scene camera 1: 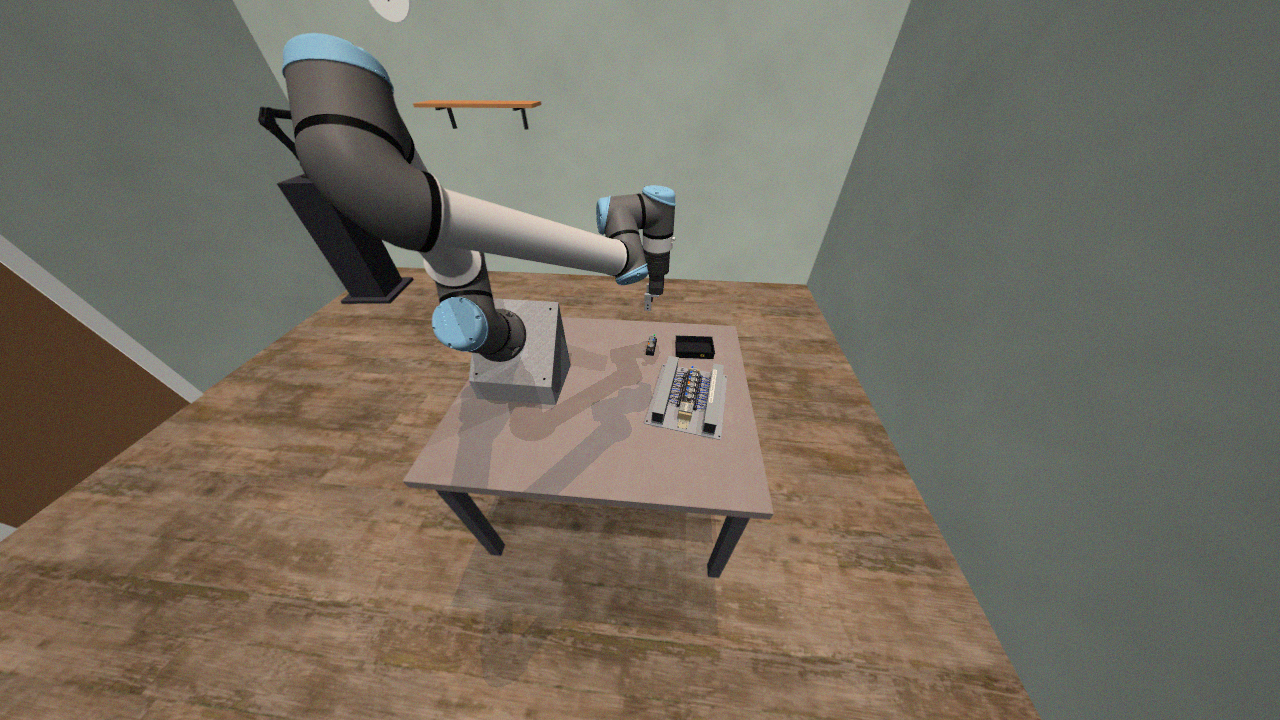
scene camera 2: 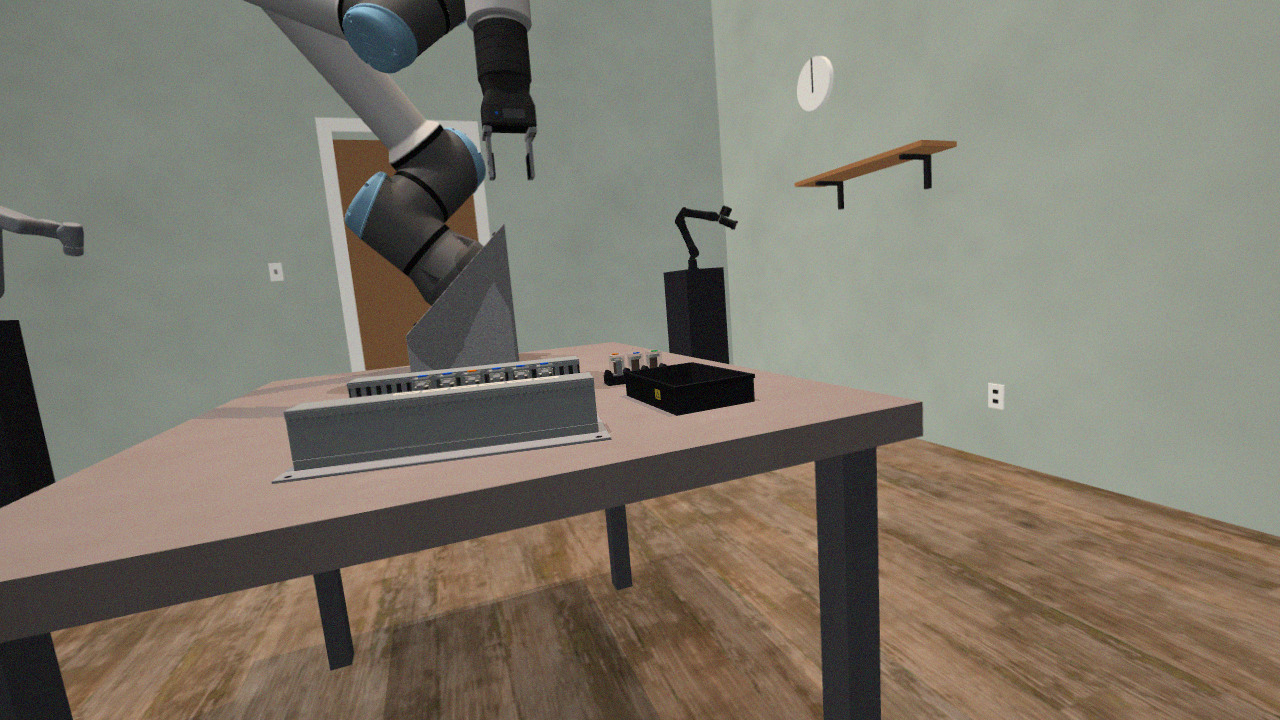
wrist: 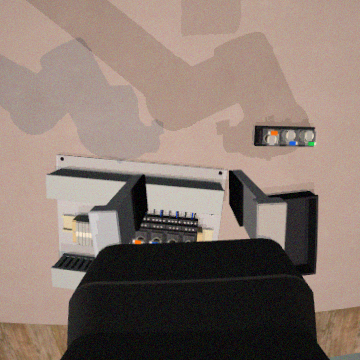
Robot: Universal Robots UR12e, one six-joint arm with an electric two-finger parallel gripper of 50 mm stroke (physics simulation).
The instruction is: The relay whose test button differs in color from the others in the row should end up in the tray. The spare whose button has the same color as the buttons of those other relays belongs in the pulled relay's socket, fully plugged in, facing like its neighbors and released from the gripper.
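Frame: origin at the arm's base, x ahead, y left, z up, level; millimetres.
Seen in the pictures: gripper, between the fingertips: (scene camera 1: 648,305) (scene camera 2: 512,178) (wrist: 187,189); arm's base, origin of its link: (scene camera 1: 500,335).
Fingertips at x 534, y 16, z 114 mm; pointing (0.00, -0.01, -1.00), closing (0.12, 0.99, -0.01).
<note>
Offsets run from my fingertips to a thing's middle. Level surfaces: height alone.
My gripper (scene camera 1: 648,308) (scene camera 2: 511,176) (wrist: 187,189) is open and empty, high above the table. The relay row stands between two grey ducts on a mounting plate @(154 mm ahead, 130 mm right, 330 mm down) (wrist: 140,166). In scene camera 2, the orange-button relay @(158 mm ahead, 116 mm right, 284 mm down) (scene camera 2: 471,377) is third from the left; the others have blue buttons. Its orange button @(150 mm ahead, 114 mm right, 263 mm down) (wrist: 138,242) also shows in the wrist view, where the gripper body hides part of the row. Three spares stand in a black holder: orange @(17 mm ahead, 138 mm left, 305 mm down) (wrist: 272,136), blue @(22 mm ahead, 170 mm left, 305 mm down) (wrist: 290,136) and green @(28 mm ahead, 201 mm left, 305 mm down) (wrist: 309,136). The black tray @(211 mm ahead, 151 mm left, 314 mm down) (scene camera 1: 689,355) (scene camera 2: 716,392) (wrist: 316,235) looks empty.
The tall grey front duct @(241 mm ahead, 153 mm right, 299 mm down) (scene camera 2: 438,425) partly hides the relays in scene camera 2. A tan terminal block @(128 mm ahead, 228 mm right, 303 mm down) (scene camera 1: 684,411) sits at the row's near end in scene camera 1. The arm's pedestal (scene camera 1: 514,394) stands on the table @(332 mm down) (scene camera 1: 590,479). The tray lies beside the plate's end, near the spare holder.
</note>
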